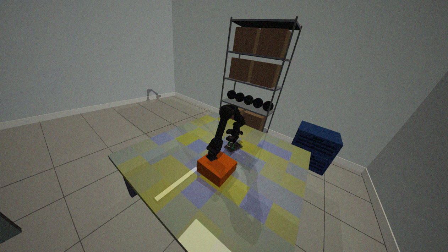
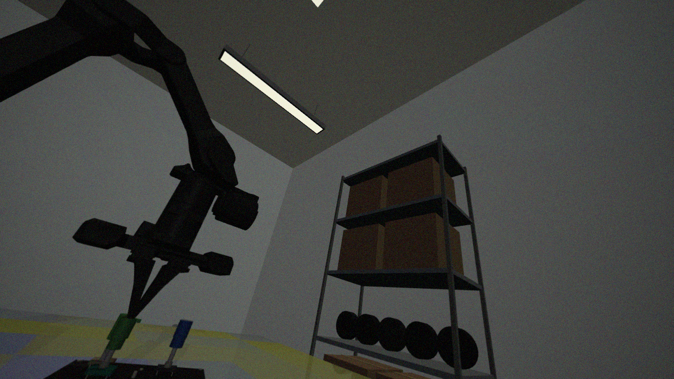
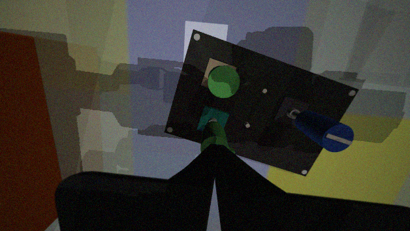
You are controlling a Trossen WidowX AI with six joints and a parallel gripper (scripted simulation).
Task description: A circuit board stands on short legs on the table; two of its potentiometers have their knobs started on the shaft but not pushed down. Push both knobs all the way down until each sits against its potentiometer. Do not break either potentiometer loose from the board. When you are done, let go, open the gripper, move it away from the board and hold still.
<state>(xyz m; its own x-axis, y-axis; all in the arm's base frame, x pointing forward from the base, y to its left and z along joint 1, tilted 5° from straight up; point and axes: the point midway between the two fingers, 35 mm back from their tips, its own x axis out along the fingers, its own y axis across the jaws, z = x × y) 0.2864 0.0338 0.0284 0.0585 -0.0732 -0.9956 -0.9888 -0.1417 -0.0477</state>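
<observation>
My gripper tip is 70 mm short of the blue knob, 30 mm to the right of it and 10 mm above it. From my gripper tip the other things lie so: green knob 10 mm below.
</observation>
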